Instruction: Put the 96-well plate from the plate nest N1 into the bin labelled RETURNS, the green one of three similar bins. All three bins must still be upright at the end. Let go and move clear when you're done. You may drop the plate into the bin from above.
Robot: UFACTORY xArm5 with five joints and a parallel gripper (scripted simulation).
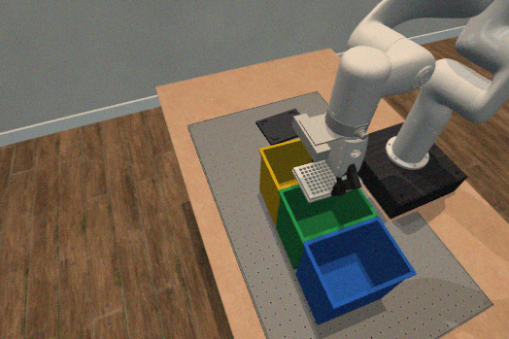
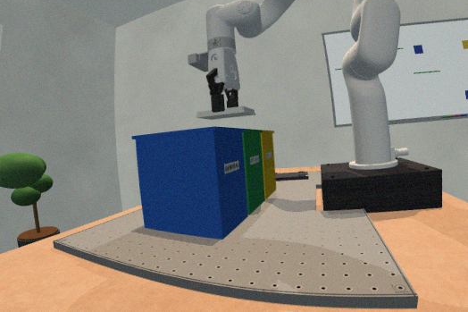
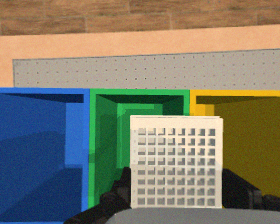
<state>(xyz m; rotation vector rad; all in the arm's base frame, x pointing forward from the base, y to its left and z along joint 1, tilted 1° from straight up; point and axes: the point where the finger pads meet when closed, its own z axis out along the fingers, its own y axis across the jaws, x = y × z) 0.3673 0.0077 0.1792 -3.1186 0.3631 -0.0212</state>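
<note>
Right now my hand is 150 mm above the green bin, 30 mm to the right of it and 20 mm short of it. Also, from my hand: yellow bin 150 mm below, 100 mm to the right, 10 mm behind; then blue bin 160 mm to the left, 150 mm below, 50 mm ahead; then white 96-well plate 10 mm below.
</note>
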